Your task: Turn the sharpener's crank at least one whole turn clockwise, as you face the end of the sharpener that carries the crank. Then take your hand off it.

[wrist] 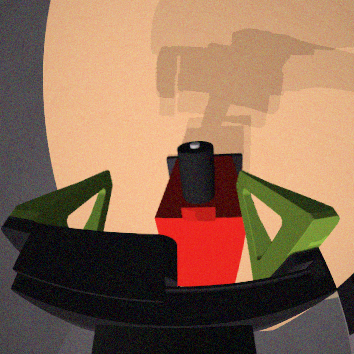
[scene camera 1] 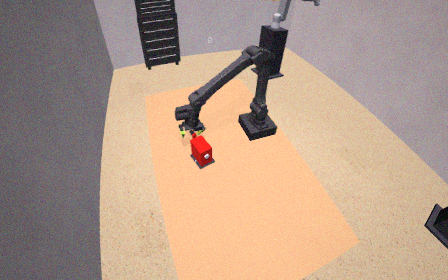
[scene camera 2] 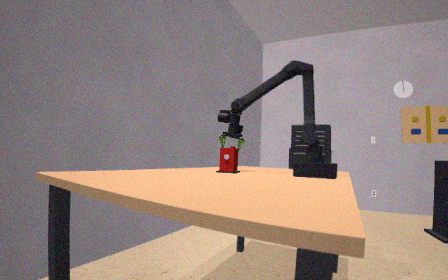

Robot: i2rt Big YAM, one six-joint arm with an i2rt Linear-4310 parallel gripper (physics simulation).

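Seen in the pictures: gripper, between the fingertips: [wrist: 174, 177] [scene camera 1: 190, 136]; arm's base, origin of its link: [scene camera 1: 258, 123] [scene camera 2: 314, 162].
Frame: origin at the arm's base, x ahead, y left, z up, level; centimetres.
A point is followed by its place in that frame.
Note:
The red sharpener [scene camera 1: 201, 149] @(y 7.3, x 45.4, z 5.8 cm) [scene camera 2: 229, 162] @(y 9.0, x 41.9, z -1.6 cm) [wrist: 207, 250] @(y 1.8, x 43.6, z 5.8 cm) stands upright on its dark base on the table. Its crank end faces away from the round pale spot seen in the scene views. The crank's black handle [wrist: 196, 172] @(y -6.8, x 44.9, z 7.1 cm) [scene camera 1: 193, 133] @(y -4.9, x 44.7, z 6.8 cm) sticks out from that end near the top, by the small red crank arm [wrist: 198, 214]. The handle is mostly hidden behind the body in scene camera 2. My gripper [scene camera 1: 192, 135] @(y -5.3, x 46.5, z 5.1 cm) [scene camera 2: 231, 148] @(y -5.3, x 46.5, z 5.1 cm) [wrist: 174, 177] @(y -5.3, x 46.5, z 5.1 cm) is open and points down at the crank end. Its green fingers stand apart on either side of the handle, the right one nearer to it. Nothing is between them in grip.
The sharpener stands on the orange table top [scene camera 1: 240, 210] @(y 43.2, x 41.6, z -7.0 cm) [scene camera 2: 200, 195] @(y 76.5, x 26.2, z -7.0 cm) [wrist: 100, 100] @(y -10.3, x 58.9, z -7.0 cm). The arm's black base [scene camera 1: 258, 126] @(y 3.5, x 3.3, z 1.5 cm) [scene camera 2: 315, 170] @(y 7.3, x -0.5, z -3.4 cm) stands to the right of the sharpener in both scene views. A dark drawer cabinet [scene camera 1: 159, 37] stands on the floor beyond the table.

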